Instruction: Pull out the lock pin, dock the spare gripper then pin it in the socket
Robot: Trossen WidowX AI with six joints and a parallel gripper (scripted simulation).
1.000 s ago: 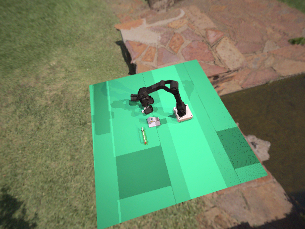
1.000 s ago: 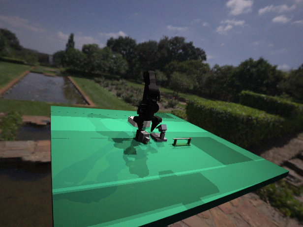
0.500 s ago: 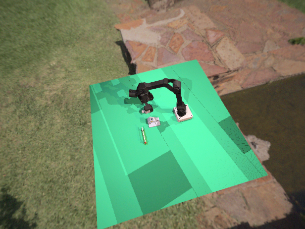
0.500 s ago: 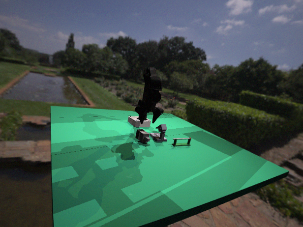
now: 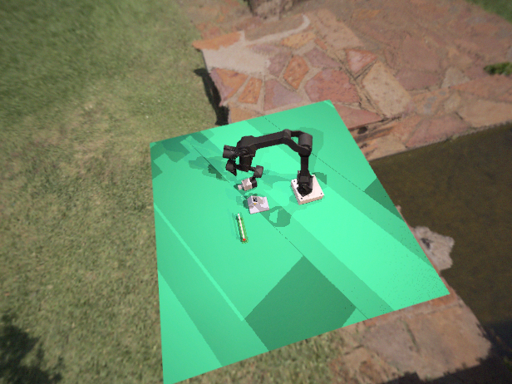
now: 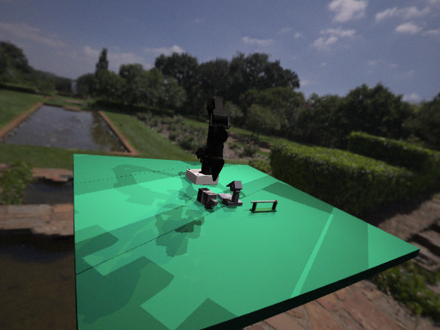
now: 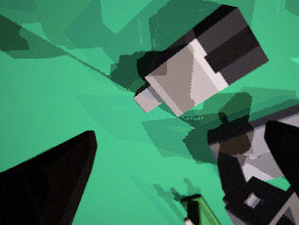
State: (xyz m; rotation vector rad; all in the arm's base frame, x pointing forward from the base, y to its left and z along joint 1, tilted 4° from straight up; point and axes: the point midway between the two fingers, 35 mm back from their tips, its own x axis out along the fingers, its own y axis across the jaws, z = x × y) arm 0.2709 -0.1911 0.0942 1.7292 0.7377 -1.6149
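The spare gripper lies 90 mm below my gripper tip and 10 mm behind it. The rest, counted from my gripper tip: grey mount (140 mm to the left, 70 mm below, 10 mm ahead); green cradle (230 mm to the left, 130 mm ahead, 100 mm below).
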